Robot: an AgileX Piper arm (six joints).
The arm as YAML. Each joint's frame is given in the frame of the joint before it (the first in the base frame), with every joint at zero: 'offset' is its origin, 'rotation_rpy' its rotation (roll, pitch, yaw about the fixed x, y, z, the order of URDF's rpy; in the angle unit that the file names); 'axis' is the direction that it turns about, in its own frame. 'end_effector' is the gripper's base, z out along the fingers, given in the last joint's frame.
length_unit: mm
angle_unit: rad
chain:
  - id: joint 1
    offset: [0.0, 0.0, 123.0]
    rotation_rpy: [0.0, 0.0, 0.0]
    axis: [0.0, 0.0, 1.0]
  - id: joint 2
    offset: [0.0, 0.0, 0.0]
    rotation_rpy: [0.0, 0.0, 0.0]
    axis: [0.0, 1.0, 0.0]
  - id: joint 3
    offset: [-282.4, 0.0, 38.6]
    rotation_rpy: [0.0, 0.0, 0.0]
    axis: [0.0, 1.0, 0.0]
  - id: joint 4
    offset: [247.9, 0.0, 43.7]
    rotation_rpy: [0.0, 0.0, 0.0]
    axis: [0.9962, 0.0, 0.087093]
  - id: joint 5
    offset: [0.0, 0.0, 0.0]
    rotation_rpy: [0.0, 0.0, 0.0]
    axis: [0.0, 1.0, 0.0]
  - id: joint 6
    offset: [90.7, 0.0, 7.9]
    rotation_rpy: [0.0, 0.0, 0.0]
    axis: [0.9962, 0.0, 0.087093]
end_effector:
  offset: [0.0, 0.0, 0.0]
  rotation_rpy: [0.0, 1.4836, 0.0]
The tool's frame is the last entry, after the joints.
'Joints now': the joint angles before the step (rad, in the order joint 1, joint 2, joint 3, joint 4, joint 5, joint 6). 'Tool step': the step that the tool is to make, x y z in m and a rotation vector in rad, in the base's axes. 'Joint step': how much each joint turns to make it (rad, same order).
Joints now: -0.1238, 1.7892, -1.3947, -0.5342, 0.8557, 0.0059
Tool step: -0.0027, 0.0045, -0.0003, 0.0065, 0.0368, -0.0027
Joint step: 0.0119, -0.0020, -0.0020, 0.0141, 0.0423, -0.0121
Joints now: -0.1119, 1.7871, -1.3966, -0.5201, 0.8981, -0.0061
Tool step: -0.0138, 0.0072, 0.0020, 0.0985, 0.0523, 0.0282
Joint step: -0.0077, -0.0413, 0.0284, 0.1446, 0.0423, -0.1108
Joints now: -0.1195, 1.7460, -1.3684, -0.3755, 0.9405, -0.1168
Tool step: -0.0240, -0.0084, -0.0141, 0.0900, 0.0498, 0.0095
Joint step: -0.0582, -0.0515, 0.1108, 0.1211, -0.0246, -0.1081
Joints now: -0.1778, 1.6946, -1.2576, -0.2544, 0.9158, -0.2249
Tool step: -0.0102, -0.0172, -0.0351, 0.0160, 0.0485, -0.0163
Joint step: -0.0602, 0.0321, 0.0989, 0.0052, -0.0882, -0.0276
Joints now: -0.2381, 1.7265, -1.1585, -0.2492, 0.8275, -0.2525
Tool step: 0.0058, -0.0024, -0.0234, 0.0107, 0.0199, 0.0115
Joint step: -0.0054, 0.0590, 0.0174, -0.0001, -0.0572, -0.0048
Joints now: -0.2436, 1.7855, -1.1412, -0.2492, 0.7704, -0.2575
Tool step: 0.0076, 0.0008, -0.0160, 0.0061, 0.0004, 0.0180
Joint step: 0.0051, 0.0486, 0.0001, -0.0001, -0.0489, -0.0029
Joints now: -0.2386, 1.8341, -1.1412, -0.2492, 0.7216, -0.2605
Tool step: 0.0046, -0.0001, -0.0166, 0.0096, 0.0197, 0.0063
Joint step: 0.0013, 0.0483, 0.0000, 0.0008, -0.0277, 0.0001
